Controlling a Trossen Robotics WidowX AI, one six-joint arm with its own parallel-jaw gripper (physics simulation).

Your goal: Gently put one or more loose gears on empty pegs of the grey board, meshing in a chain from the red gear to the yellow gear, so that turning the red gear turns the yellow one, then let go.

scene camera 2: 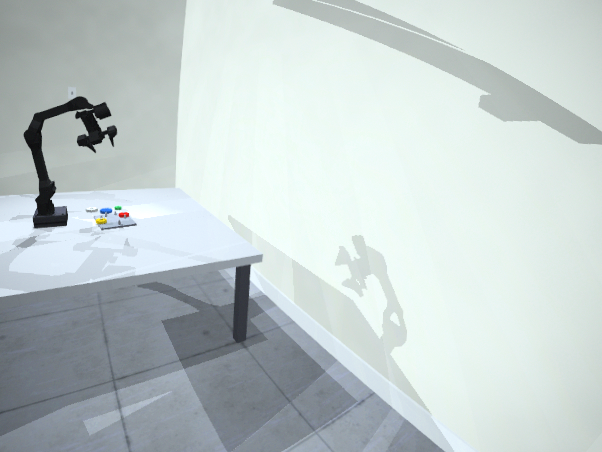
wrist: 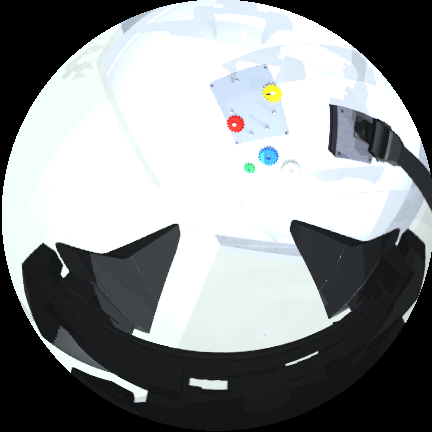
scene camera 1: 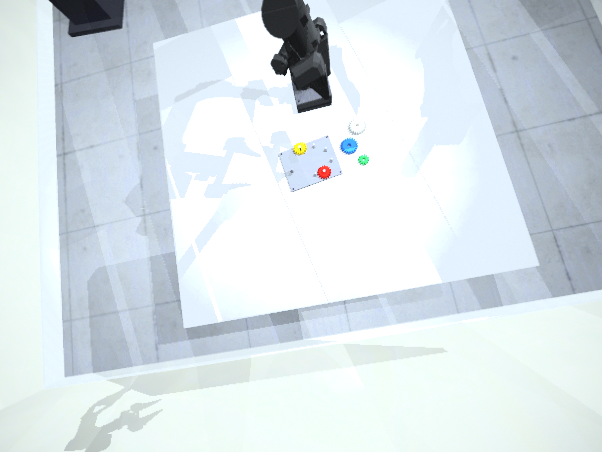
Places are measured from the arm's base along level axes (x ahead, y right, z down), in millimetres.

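Where they show: gripper, between the fingertips: (scene camera 2: 104, 149) (wrist: 236, 227) (scene camera 1: 328, 86); arm's base, origin of its link: (scene camera 2: 46, 213) (wrist: 363, 129).
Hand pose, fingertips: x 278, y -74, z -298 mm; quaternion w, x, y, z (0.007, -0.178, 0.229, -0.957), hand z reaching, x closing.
Note:
Things, the pixels of their centre, and the offset from my fingertips. "pt": a spot on its surface instead. Level surfaces: height alone.
- grey board, middle of its body: (wrist: 251, 104) (scene camera 1: 309, 161) (scene camera 2: 113, 218) dx +32, dy +71, dz +339 mm
- red gear, middle of its body: (wrist: 234, 123) (scene camera 1: 324, 172) dx +82, dy +16, dz +338 mm
- yellow gear, a spot on its surface: (wrist: 272, 93) (scene camera 1: 300, 146) (scene camera 2: 100, 218) pt dx -25, dy +104, dz +324 mm
- loose blue gear, middle of its body: (wrist: 267, 156) (scene camera 1: 349, 146) (scene camera 2: 106, 211) dx -17, dy -87, dz +346 mm
- green gear, middle of its body: (wrist: 249, 167) (scene camera 1: 363, 159) (scene camera 2: 118, 208) dx +44, dy -137, dz +346 mm
- white gear, middle of its body: (wrist: 290, 169) (scene camera 1: 357, 126) (scene camera 2: 91, 209) dx -97, dy -124, dz +346 mm
- white table, height of its surface: dz +354 mm
The grey board (scene camera 1: 307, 167) (scene camera 2: 112, 224) (wrist: 245, 102) lies flat on the table with several empty pegs. The red gear (scene camera 1: 324, 172) (scene camera 2: 124, 214) (wrist: 235, 123) and the yellow gear (scene camera 1: 300, 148) (scene camera 2: 101, 221) (wrist: 272, 93) sit on it, apart from each other. Beside the board lie the loose blue gear (scene camera 1: 349, 146) (scene camera 2: 106, 210) (wrist: 268, 156), green gear (scene camera 1: 363, 160) (scene camera 2: 118, 207) (wrist: 249, 168) and white gear (scene camera 1: 356, 127) (scene camera 2: 91, 209) (wrist: 291, 167). My gripper (scene camera 2: 104, 149) (wrist: 236, 227) is wide open and empty, high above the table.
The arm's base (scene camera 1: 314, 100) (scene camera 2: 50, 217) (wrist: 345, 134) stands on the white table (scene camera 1: 250, 270) (scene camera 2: 190, 245), close to the board and the white gear. Walls stand beyond the table, and strong shadows fall on table, floor and walls.

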